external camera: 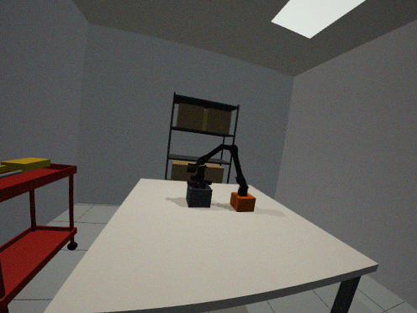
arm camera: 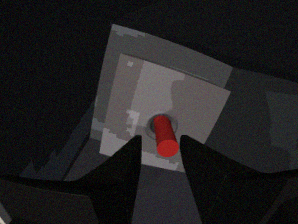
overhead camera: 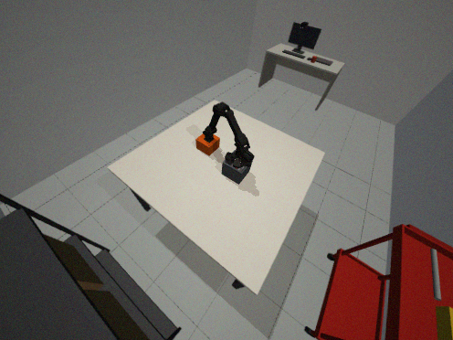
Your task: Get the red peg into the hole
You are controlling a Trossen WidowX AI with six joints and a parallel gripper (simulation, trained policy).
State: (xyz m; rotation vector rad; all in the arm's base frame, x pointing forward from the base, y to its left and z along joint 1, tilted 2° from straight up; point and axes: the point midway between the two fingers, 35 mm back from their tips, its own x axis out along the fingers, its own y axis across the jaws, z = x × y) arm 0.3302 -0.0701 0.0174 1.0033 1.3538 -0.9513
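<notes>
My gripper tip is 3 cm above the red peg. From my gripper tip the other things lie so: grey plate 3 cm below.
</notes>
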